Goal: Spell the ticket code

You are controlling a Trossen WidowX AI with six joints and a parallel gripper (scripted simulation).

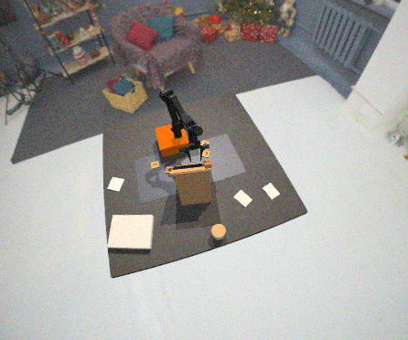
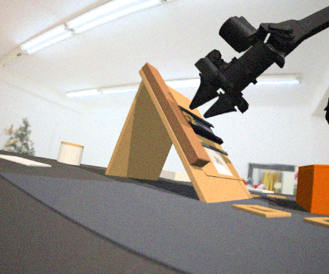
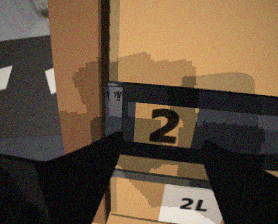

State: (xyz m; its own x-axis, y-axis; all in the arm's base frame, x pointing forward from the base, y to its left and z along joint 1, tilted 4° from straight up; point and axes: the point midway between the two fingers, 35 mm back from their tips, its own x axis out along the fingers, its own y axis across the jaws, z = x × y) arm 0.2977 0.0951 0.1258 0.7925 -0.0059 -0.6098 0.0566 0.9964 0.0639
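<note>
My gripper tip is now 4 cm past the white ticket, 5 cm to the left of it and 10 cm above it. Round my gripper tip: small cylinder: 43 cm ahead, 6 cm to the left, 15 cm below.
</note>
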